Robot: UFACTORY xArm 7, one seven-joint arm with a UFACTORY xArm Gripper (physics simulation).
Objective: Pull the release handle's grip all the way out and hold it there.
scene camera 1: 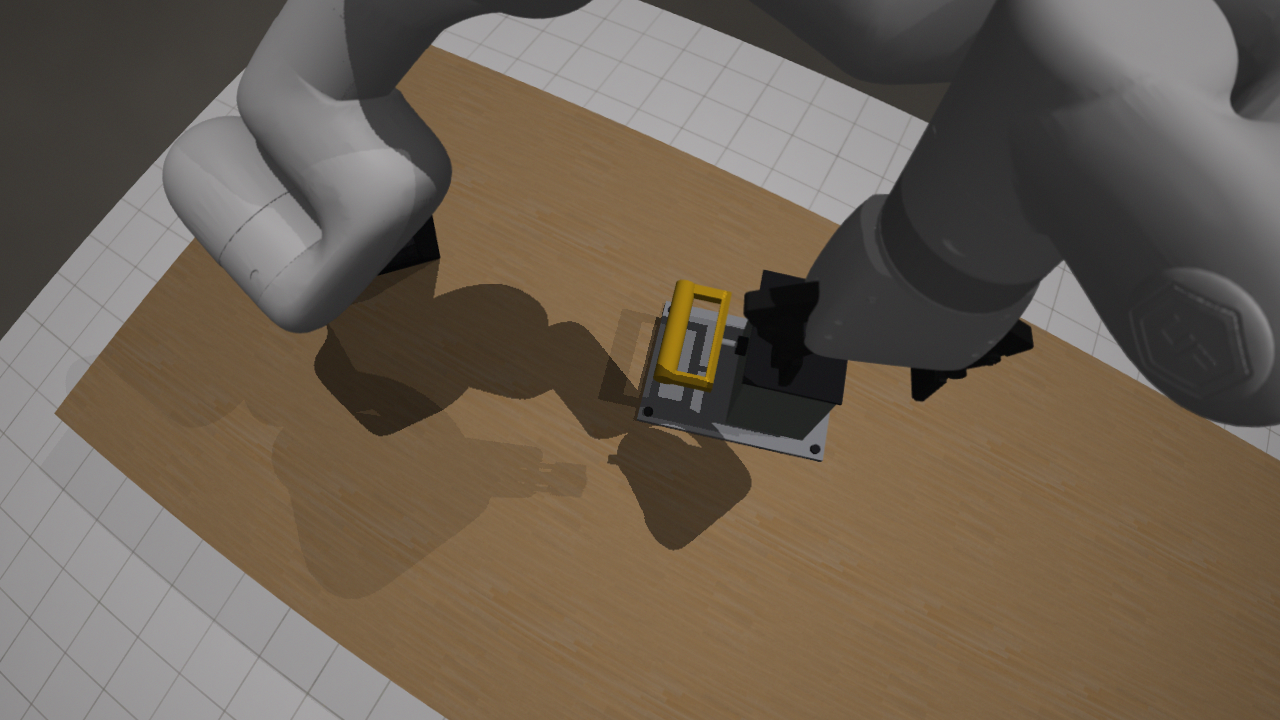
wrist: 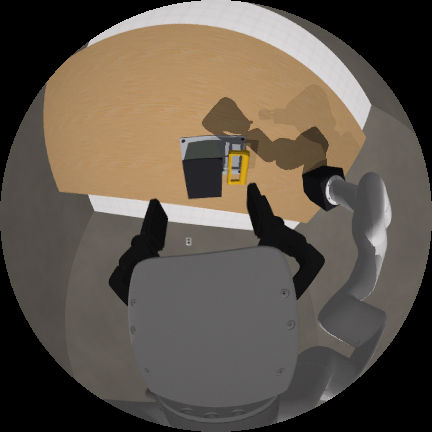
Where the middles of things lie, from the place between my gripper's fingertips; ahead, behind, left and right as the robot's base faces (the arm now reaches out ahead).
I see my gripper 40 cm above the grey base plate (scene camera 1: 668, 405), 13 cm to the right of it and 6 cm past it.
